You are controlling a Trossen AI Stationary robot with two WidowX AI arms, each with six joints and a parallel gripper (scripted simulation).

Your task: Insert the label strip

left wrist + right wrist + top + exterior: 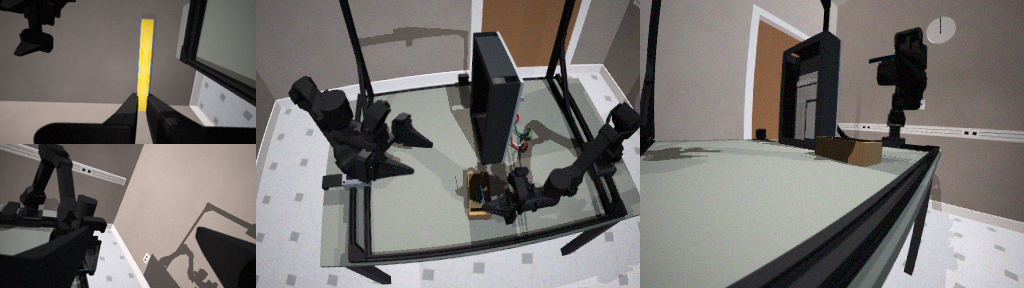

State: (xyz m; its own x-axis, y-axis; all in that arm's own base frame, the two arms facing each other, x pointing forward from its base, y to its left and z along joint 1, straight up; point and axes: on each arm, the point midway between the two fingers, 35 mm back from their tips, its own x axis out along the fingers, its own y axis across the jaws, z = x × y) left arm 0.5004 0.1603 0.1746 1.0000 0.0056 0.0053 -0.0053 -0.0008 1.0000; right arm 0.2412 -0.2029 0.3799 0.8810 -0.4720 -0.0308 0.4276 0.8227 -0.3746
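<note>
Now: left hand 2 cm past the label strip and 3 cm to the left of it. From my left hand the other things lie so: box 12 cm behind, 2 cm to the right, 21 cm below.
</note>
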